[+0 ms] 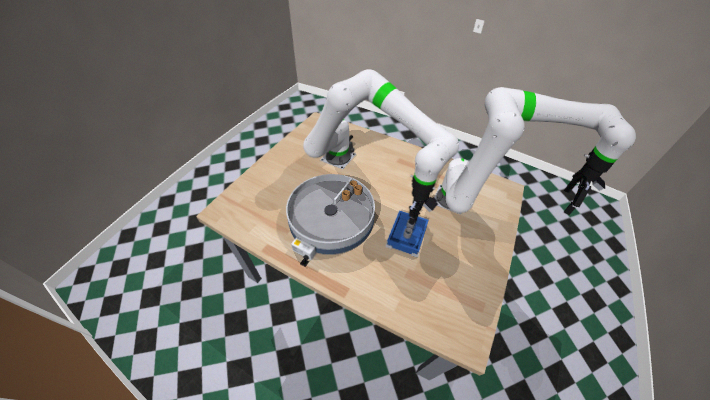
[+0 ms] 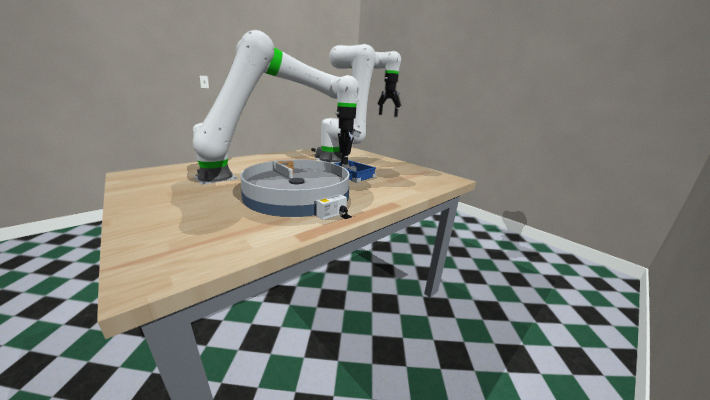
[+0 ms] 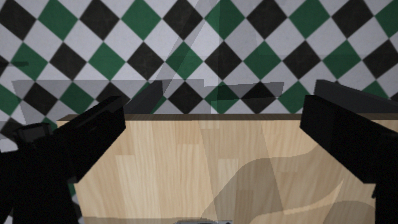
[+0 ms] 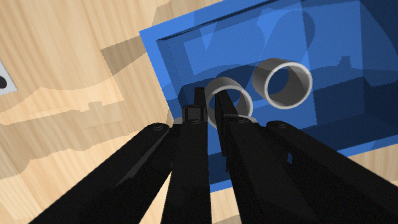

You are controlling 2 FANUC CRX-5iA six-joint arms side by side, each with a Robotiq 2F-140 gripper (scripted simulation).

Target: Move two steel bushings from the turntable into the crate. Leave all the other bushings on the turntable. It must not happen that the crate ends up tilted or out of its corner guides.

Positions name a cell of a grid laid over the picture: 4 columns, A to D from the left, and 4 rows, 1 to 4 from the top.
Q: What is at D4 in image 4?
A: The right gripper.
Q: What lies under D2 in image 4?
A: A steel bushing.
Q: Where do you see a steel bushing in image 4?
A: At C2
